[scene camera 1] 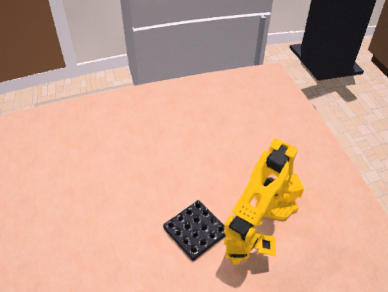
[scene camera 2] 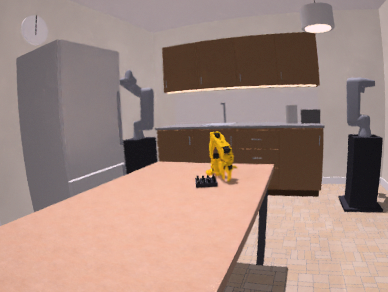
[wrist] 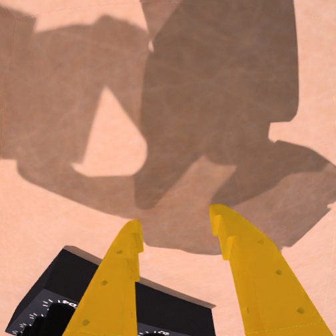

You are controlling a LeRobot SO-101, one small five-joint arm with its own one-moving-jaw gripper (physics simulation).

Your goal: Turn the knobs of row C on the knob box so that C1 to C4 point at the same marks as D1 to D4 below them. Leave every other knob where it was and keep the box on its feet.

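Pixels of known places: end effector, tool point: (scene camera 1: 236,249) (scene camera 2: 224,179); arm's base, origin of the base link: (scene camera 2: 214,174).
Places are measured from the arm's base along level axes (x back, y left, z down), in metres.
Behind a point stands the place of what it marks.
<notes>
The black knob box (scene camera 1: 192,230) {x -0.204, y 0.026, z -0.023 m} (scene camera 2: 206,184) {x -0.244, y 0.041, z -0.017 m} (wrist: 172,302) lies flat on the table, with several knobs upright on its top. In the wrist view one side and a strip of its top show at the lower left. The D4 label (wrist: 69,303) and the black knob beside it (wrist: 54,321) show there; the rest is cut off or behind a jaw. The row C pointers cannot be read. My yellow gripper (scene camera 1: 237,260) (scene camera 2: 228,180) (wrist: 176,213) is open, with a V-shaped gap and nothing between the jaws. Its tips are beyond the box's edge, above the table.
The pink table top (scene camera 1: 125,150) {x -0.311, y -0.269, z 0.000 m} (scene camera 2: 150,215) {x -0.625, y -0.046, z 0.000 m} carries the box and the yellow arm (scene camera 1: 257,192) {x -0.099, y 0.077, z -0.208 m} (scene camera 2: 220,150) {x -0.139, y 0.085, z -0.167 m}, which stands beside the box. Shadows of the arm fall on the table around the tips. A grey fridge (scene camera 1: 200,47) (scene camera 2: 90,115) stands beyond the table.
</notes>
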